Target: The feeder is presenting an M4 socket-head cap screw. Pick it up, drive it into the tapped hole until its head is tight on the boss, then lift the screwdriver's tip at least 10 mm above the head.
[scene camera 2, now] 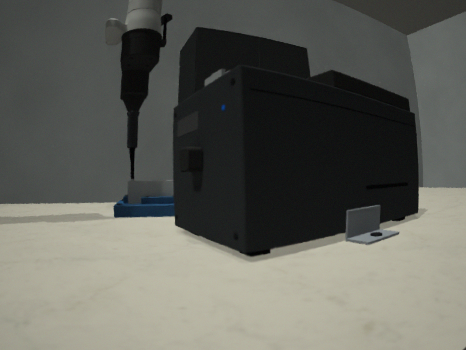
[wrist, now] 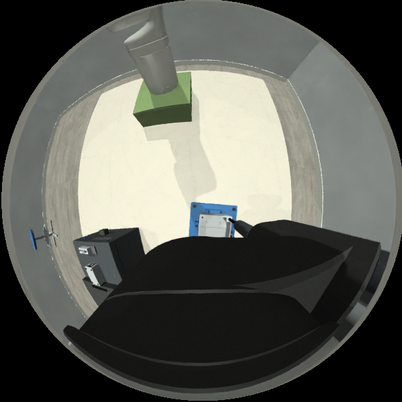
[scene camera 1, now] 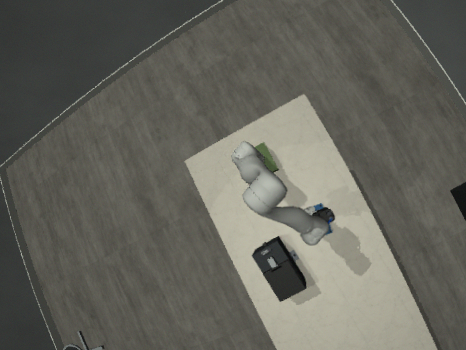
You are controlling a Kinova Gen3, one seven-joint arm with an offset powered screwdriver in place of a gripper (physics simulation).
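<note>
My gripper, a black powered screwdriver [scene camera 2: 132, 177] [wrist: 230, 219], points straight down in scene camera 2. Its thin tip is at the top edge of the light grey housing [scene camera 2: 135, 191] [wrist: 214, 225], over the housing's upper right corner in the wrist view. Whether the tip touches anything, and whether it holds a screw, is too small to tell. The tapped hole and boss cannot be made out under the tip. The housing sits in a blue fixture [scene camera 2: 157, 209] [wrist: 194, 212]. The black screw feeder [scene camera 1: 287, 280] [scene camera 2: 325, 150] [wrist: 111, 252] stands apart from the screwdriver; no screw can be made out at it.
A small grey angle bracket [scene camera 2: 362, 224] stands on the table [scene camera 1: 350, 295] [scene camera 2: 200, 300] beside the feeder. A green block [scene camera 1: 268, 158] [wrist: 165, 114] lies by the arm's base. The grey arm [scene camera 1: 267, 192] reaches over the table to the fixture.
</note>
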